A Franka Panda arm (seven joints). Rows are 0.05 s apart.
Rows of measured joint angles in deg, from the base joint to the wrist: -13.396 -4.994 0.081 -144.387 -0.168 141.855 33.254; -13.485 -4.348 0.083 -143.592 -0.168 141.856 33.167; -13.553 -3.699 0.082 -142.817 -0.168 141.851 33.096; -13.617 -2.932 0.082 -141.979 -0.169 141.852 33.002; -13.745 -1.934 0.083 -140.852 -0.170 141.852 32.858; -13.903 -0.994 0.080 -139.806 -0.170 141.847 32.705; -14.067 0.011 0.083 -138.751 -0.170 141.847 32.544; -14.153 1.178 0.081 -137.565 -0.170 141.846 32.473; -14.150 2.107 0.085 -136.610 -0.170 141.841 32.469; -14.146 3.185 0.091 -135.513 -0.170 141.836 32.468; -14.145 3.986 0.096 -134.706 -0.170 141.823 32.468; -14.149 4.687 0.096 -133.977 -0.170 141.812 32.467; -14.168 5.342 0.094 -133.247 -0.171 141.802 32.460; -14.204 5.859 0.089 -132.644 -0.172 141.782 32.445; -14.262 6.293 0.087 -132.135 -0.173 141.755 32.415; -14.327 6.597 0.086 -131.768 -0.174 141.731 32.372; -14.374 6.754 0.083 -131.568 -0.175 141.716 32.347; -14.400 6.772 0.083 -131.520 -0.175 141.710 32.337; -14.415 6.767 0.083 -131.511 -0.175 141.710 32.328
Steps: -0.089 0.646 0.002 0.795 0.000 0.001 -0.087; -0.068 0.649 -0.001 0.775 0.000 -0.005 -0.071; -0.064 0.767 0.000 0.838 -0.001 0.001 -0.094; -0.128 0.998 0.001 1.127 -0.001 0.000 -0.144; -0.158 0.940 -0.003 1.046 0.000 -0.005 -0.153; -0.164 1.005 0.003 1.055 0.000 0.000 -0.161; -0.086 1.167 -0.002 1.186 0.000 -0.001 -0.071; 0.003 0.929 0.004 0.955 0.000 -0.005 -0.004; 0.004 1.078 0.006 1.097 0.000 -0.005 -0.001; 0.001 0.801 0.005 0.807 0.000 -0.013 0.000; -0.004 0.701 0.000 0.729 0.000 -0.011 -0.001; -0.019 0.655 -0.002 0.730 -0.001 -0.010 -0.007; -0.036 0.517 -0.005 0.603 -0.001 -0.020 -0.015; -0.058 0.434 -0.002 0.509 -0.001 -0.027 -0.030; -0.065 0.304 -0.001 0.367 -0.001 -0.024 -0.043; -0.047 0.157 -0.003 0.200 -0.001 -0.015 -0.025; -0.026 0.018 0.000 0.048 0.000 -0.006 -0.010; -0.015 -0.005 0.000 0.009 0.000 0.000 -0.009
